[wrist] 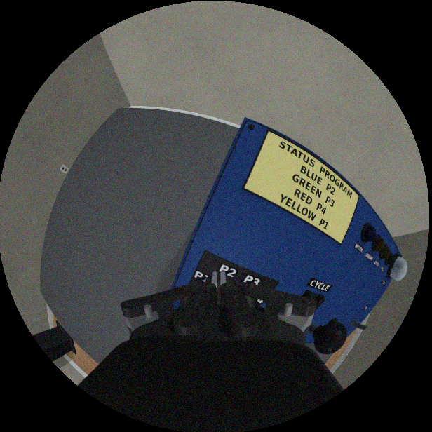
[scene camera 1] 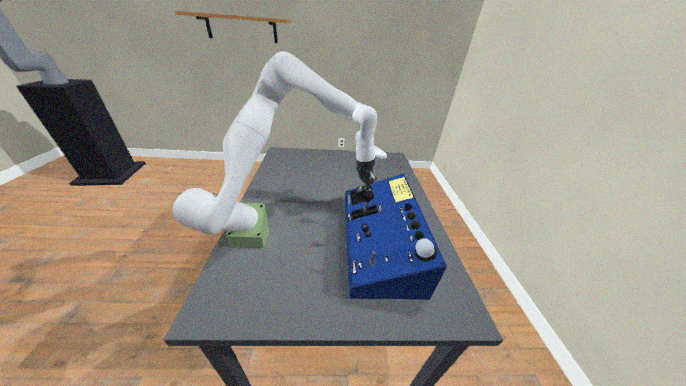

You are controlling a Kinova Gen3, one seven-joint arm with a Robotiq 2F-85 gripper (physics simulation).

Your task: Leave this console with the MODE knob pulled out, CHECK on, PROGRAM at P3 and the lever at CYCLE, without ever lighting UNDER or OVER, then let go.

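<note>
The blue console point(scene camera 1: 390, 231) point(wrist: 295, 245) stands on the table. My gripper point(scene camera 1: 367, 189) point(wrist: 218, 279) is shut and empty, low over the PROGRAM plate point(scene camera 1: 355, 197) point(wrist: 210, 261). Its fingers hide the dial and its pointer; P2 and P3 show in the wrist view. The lever point(scene camera 1: 366, 206) stands near mid-slot in the scene view, and the CYCLE label point(scene camera 1: 380, 208) point(wrist: 320, 285) is at the slot's right end. A dark knob point(scene camera 1: 365, 228) stands nearer the camera; its height is unclear. A small toggle point(scene camera 1: 372, 258) stands near the CHECK label point(scene camera 1: 354, 267); its setting is unclear.
A yellow status card point(scene camera 1: 401, 189) point(wrist: 255, 175) lies on the console. Several small dark lamps point(scene camera 1: 415, 225) and a whitish dome point(scene camera 1: 425, 248) point(wrist: 398, 268) line its right side. The green arm base point(scene camera 1: 248, 242) is at the table's left.
</note>
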